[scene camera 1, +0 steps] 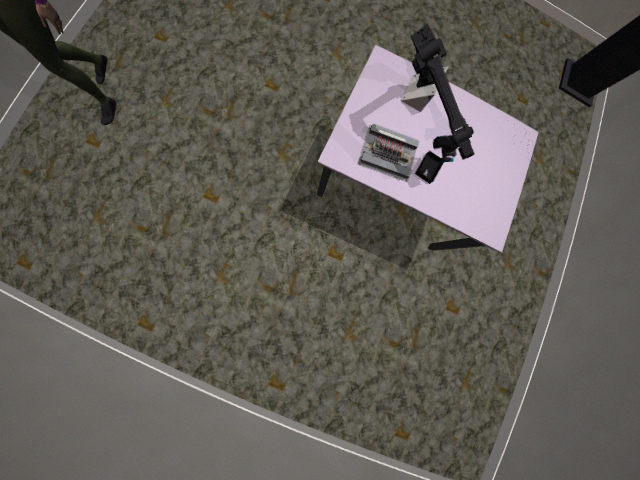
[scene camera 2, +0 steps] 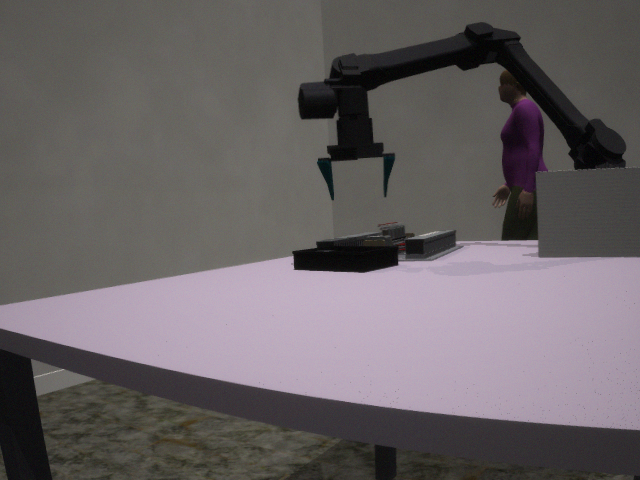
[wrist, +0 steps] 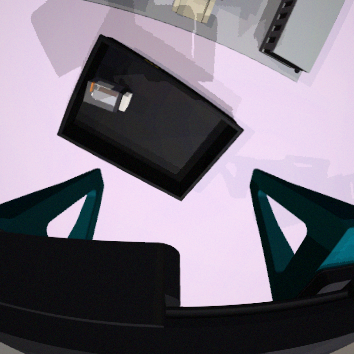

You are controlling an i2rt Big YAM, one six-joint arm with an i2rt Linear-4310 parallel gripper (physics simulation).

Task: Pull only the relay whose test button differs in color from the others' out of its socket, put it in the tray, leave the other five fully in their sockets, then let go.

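Places are measured from the arm's base along level axes (x down, y ahead, z right), in metres.
Pixels of known places: gripper, fingertip midpoint: (scene camera 1: 438,154) (scene camera 2: 359,198) (wrist: 176,176); arm's base at its link origin: (scene camera 1: 428,80) (scene camera 2: 605,202).
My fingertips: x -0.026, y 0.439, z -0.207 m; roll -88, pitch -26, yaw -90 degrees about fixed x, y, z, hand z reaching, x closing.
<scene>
For each thing: its top centre in the pictures, then the offset to it from my fingertips. "*": a spot on its surface instead. Level surfaces: height alone.
- relay at its top centre: (wrist: 104,97) dx +0.096, dy +0.075, dz -0.006 m
- black tray at a spot on its surface: (wrist: 120,167) (scene camera 2: 325,251) * dx +0.091, dy +0.034, dz -0.071 m
- grey panel at a spot on its surface: (scene camera 1: 369,164) * dx +0.104, dy +0.181, dz +0.323 m
- pink table at its surface level: dx +0.126 m
A relay (wrist: 105,97) with a clear housing and an orange test button lies on its side in the black tray (wrist: 120,167) (scene camera 2: 330,260), near one end in the wrist view. The tray also shows in scene camera 1 (scene camera 1: 421,177). My gripper (wrist: 176,176) (scene camera 2: 359,198) is open and empty, its teal fingertips wide apart, and it stands above and beside the tray. The other relays (scene camera 1: 388,147) (scene camera 2: 392,229) stand in a row on the grey panel (scene camera 1: 369,164); they are too small to tell their button colors or how deep they sit.
Wire ducts (scene camera 2: 431,243) (wrist: 310,32) run along the panel's sides, close to the tray. The arm's base stands on a light grey block (scene camera 2: 589,211) on the pink table (scene camera 1: 465,201). A person (scene camera 2: 523,139) stands beyond the table.
</scene>
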